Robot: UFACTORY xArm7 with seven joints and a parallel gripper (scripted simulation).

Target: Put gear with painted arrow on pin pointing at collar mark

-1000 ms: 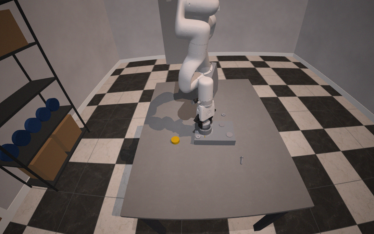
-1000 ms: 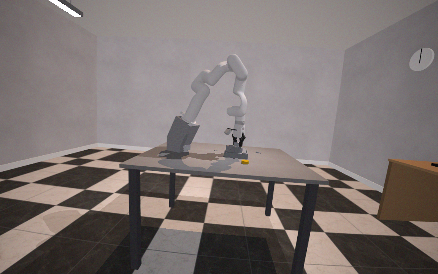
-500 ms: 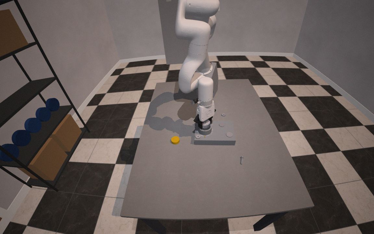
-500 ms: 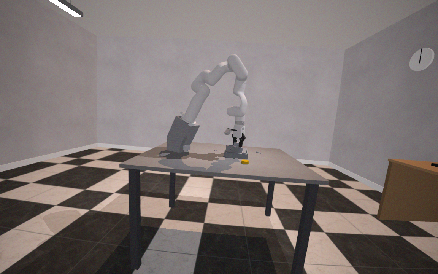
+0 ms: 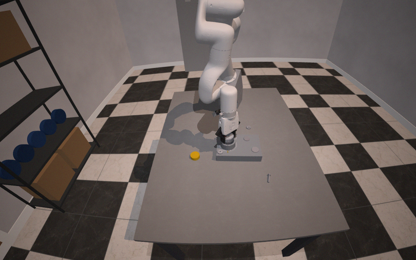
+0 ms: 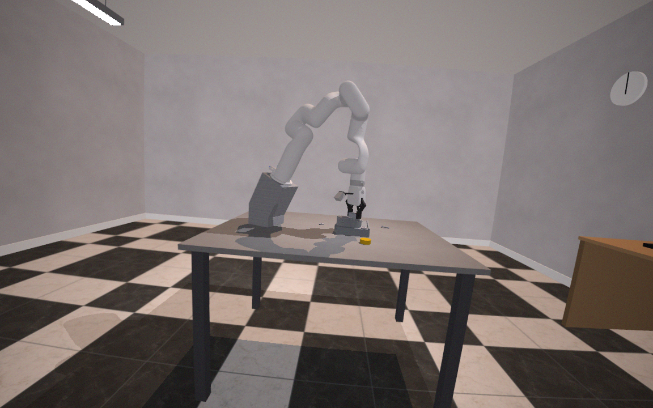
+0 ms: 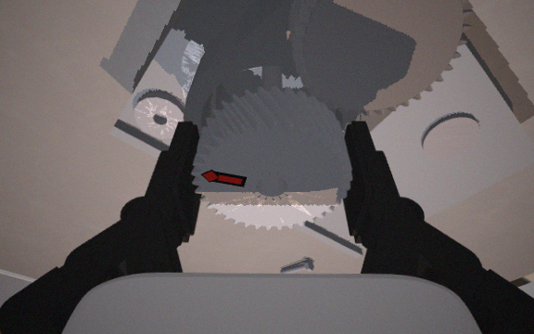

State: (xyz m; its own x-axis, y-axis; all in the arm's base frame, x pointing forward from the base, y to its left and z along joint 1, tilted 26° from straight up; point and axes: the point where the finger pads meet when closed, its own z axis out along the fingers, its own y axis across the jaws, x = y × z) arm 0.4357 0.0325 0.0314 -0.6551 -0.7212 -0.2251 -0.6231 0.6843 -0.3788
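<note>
My gripper is now right at the gear. Round my hand: yellow disc 70 mm ahead, 170 mm to the right, 90 mm below; then small bolt 170 mm ahead, 220 mm to the left, 90 mm below; then pale round disc 30 mm ahead, 150 mm to the left, 60 mm below.
</note>
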